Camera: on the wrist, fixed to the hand. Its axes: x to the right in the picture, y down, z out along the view.
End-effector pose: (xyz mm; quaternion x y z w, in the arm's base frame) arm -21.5 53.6 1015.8 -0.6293 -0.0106 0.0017 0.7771
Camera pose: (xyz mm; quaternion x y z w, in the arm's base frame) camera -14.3 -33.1 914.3 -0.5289 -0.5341 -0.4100 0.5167
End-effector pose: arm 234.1 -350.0 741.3 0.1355 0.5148 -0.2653 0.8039
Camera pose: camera 201.5 -232.3 686.9 -0.3476 0.3718 -0.6922 0.5117
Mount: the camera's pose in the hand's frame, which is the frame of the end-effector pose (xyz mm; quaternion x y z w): 4.4 81.3 -106.0 -0.0911 -0.1506 -0.6500 0.7393
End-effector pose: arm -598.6 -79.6 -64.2 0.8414 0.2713 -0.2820 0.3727
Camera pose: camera -512.5 -42.6 31.1 0.3693 0.7170 -0.5527 0.2097
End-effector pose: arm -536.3 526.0 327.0 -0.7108 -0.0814 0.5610 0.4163
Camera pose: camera -471.6 423.5 270.8 -0.4260 -0.6360 0.2438 0.5954
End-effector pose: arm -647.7 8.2 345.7 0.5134 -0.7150 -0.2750 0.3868
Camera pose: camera -602.3 30.6 469.4 0.7676 -0.2281 -0.5972 0.0463
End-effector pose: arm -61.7 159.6 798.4 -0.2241 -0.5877 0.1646 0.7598
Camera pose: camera 43.0 215.0 736.5 0.1719 -0.7096 -0.3920 0.5598
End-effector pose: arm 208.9 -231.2 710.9 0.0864 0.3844 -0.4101 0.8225
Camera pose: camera 211.2 -132.6 620.6 -0.3227 0.2538 -0.8158 0.4073
